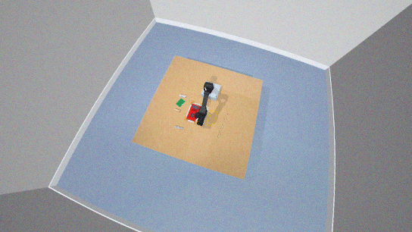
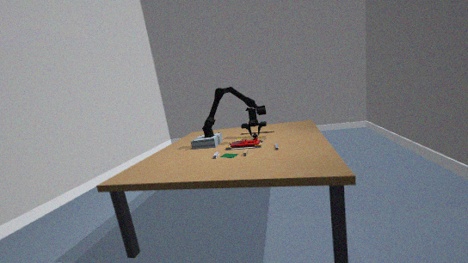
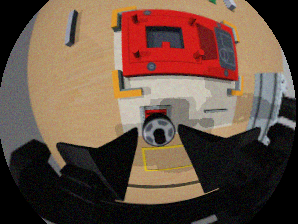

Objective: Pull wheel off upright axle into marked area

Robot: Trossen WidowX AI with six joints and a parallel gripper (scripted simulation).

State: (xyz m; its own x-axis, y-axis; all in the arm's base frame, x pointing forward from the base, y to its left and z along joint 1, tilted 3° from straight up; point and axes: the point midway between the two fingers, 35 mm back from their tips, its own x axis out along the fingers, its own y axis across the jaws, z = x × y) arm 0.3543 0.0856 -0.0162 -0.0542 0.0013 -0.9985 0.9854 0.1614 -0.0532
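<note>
Right now my gripper tip is right at the wheel. From my gripper tip the other things lie so: green plate: 8 cm behind, 34 cm to the right, 4 cm below; long thin rod: 5 cm behind, 24 cm to the left, 3 cm below.
</note>
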